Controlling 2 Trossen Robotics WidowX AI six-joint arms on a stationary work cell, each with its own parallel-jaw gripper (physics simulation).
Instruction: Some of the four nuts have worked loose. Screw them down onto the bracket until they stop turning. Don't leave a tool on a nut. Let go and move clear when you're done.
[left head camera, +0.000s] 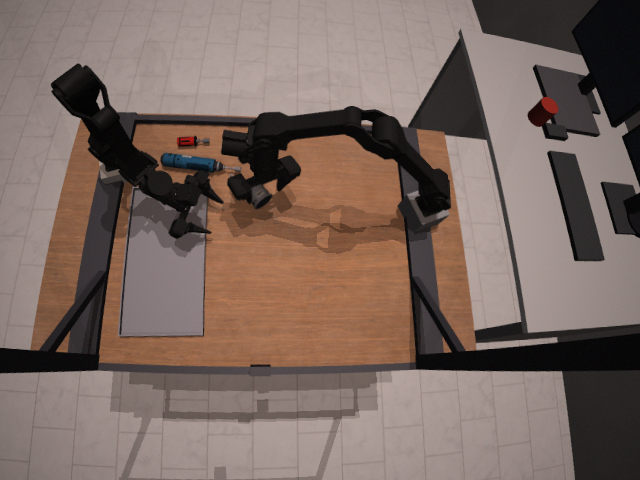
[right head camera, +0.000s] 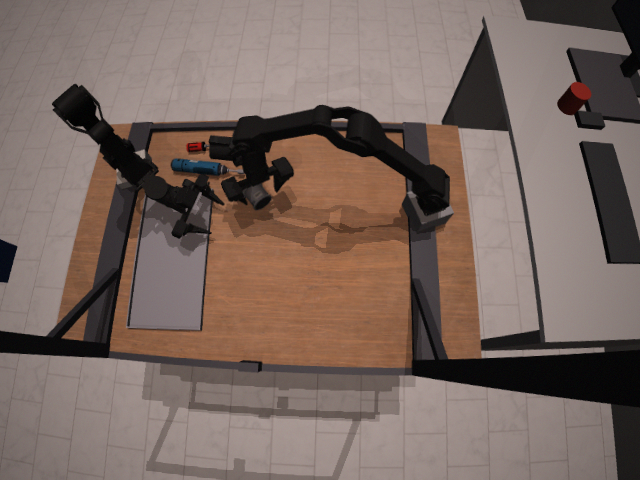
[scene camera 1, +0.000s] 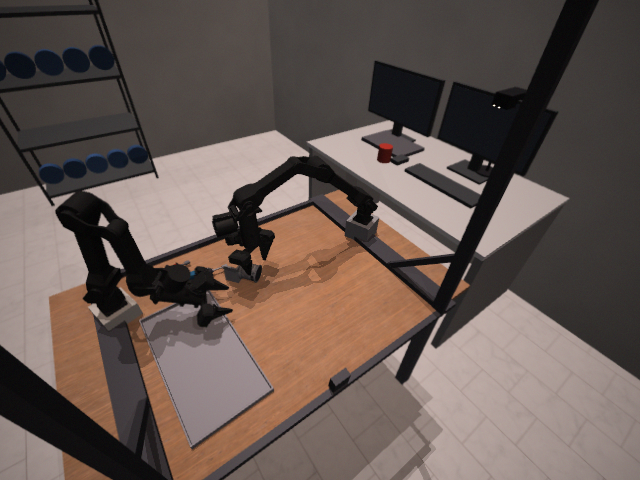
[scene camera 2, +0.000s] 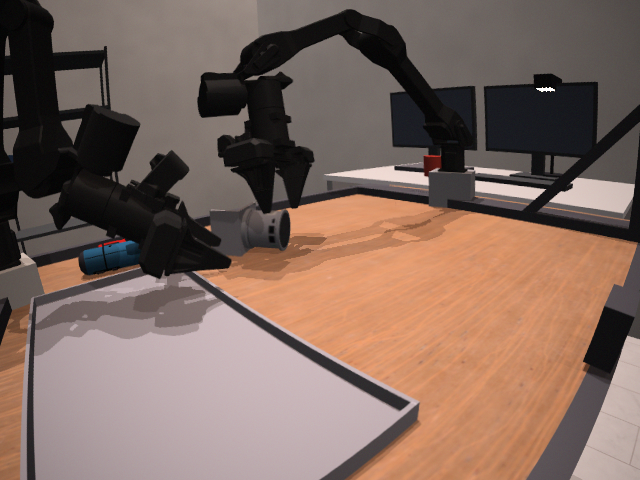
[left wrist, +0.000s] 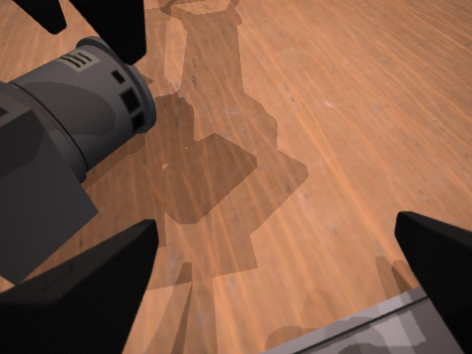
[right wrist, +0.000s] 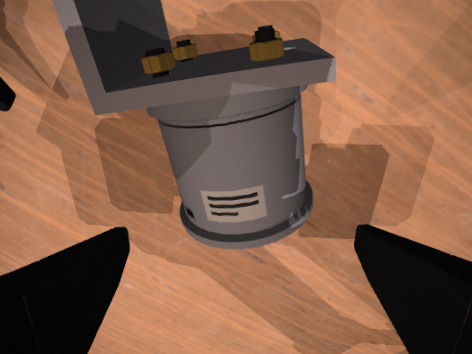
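Where they show: left gripper, fingertip midpoint: (left head camera: 217, 217) (right head camera: 217, 218) (scene camera 1: 230, 299) (scene camera 2: 224, 252) (left wrist: 275, 226); right gripper, fingertip midpoint: (left head camera: 263, 196) (right head camera: 261, 197) (scene camera 1: 257, 267) (scene camera 2: 282, 210) (left wrist: 92, 43) (right wrist: 243, 237); left arm's base, link origin: (scene camera 1: 112, 305); right arm's base, link origin: (left head camera: 428, 204) (right head camera: 430, 202) (scene camera 1: 363, 218) (scene camera 2: 453, 170).
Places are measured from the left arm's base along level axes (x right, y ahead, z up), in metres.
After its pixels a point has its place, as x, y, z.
A grey bracket (scene camera 2: 226, 230) {0.171, 0.316, -0.012} (left wrist: 45, 200) {0.176, 0.318, -0.022} (right wrist: 215, 82) {0.175, 0.359, 0.017} is joined to a grey cylindrical motor (left head camera: 261, 196) {0.228, 0.374, 0.008} (scene camera 2: 268, 228) {0.229, 0.348, -0.011} (right wrist: 235, 160) {0.199, 0.369, 0.009} lying on its side. In the right wrist view, brass nuts (right wrist: 158, 62) {0.175, 0.339, 0.006} (right wrist: 185, 50) {0.174, 0.337, -0.030} (right wrist: 266, 49) {0.164, 0.370, 0.006} sit on black studs; a sliver of brass shows behind the right one. A dark strip shows under the left front nut. No tool is on these nuts. My right gripper (scene camera 2: 280, 209) {0.230, 0.380, 0.008} (right wrist: 243, 237) {0.230, 0.380, 0.008} is open and empty, above and around the motor's round end. My left gripper (left head camera: 216, 217) {0.248, 0.243, -0.014} (scene camera 2: 225, 253) {0.248, 0.243, -0.014} (left wrist: 275, 226) {0.248, 0.243, -0.014} is open and empty, left of the bracket, above the tray's edge.
A blue power driver (left head camera: 188, 162) {0.057, 0.200, -0.014} (right head camera: 196, 166) {0.057, 0.206, -0.014} and a short red screwdriver (left head camera: 186, 141) {-0.024, 0.207, -0.026} (right head camera: 195, 146) {-0.025, 0.209, -0.025} lie behind the left gripper. A shallow grey tray (left head camera: 162, 310) {0.448, 0.043, -0.049} (scene camera 2: 222, 392) {0.413, 0.084, -0.049} lies at the left. A dark frame (left head camera: 426, 289) {0.604, 0.725, 0.014} borders the work area.
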